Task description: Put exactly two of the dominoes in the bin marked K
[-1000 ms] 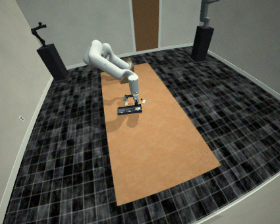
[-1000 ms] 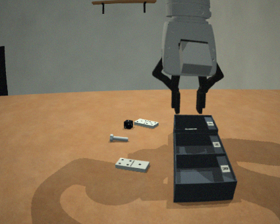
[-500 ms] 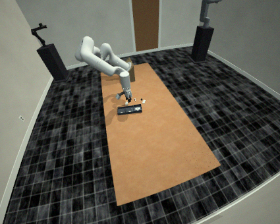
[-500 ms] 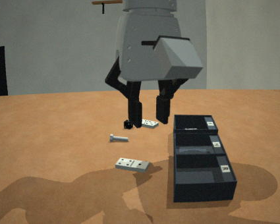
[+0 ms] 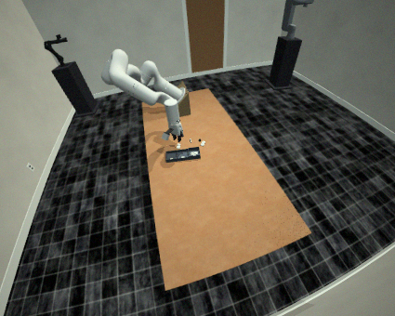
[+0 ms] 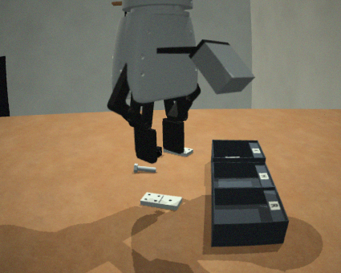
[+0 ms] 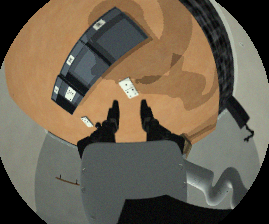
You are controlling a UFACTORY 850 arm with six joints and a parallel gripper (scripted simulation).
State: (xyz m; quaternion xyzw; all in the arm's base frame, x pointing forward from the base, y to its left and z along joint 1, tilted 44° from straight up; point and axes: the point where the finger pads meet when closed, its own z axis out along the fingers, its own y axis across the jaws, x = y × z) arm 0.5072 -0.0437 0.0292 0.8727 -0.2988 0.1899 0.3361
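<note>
Now: the white domino 80 mm below my hand. From my hand the other things lie so: black die (170 mm to the left, 80 mm below, 30 mm behind); grey bolt (100 mm to the left, 80 mm below, 40 mm behind); bin row (110 mm ahead, 70 mm below, 30 mm to the left).
</note>
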